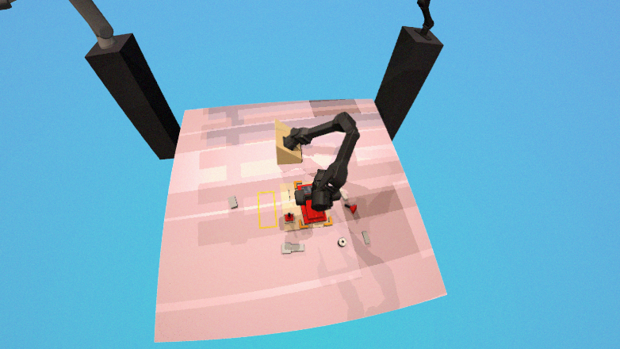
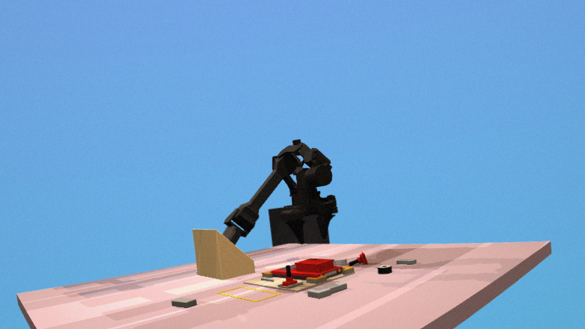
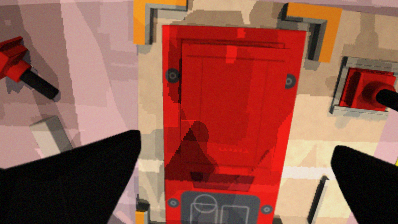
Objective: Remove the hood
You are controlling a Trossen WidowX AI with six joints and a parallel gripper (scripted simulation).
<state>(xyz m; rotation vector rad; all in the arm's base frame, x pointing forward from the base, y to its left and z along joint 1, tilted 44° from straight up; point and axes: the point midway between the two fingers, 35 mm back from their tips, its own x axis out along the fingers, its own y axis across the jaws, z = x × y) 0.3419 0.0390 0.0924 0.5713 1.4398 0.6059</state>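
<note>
Right now the hood is 70 mm below my gripper tip and 10 mm behind it.
</note>
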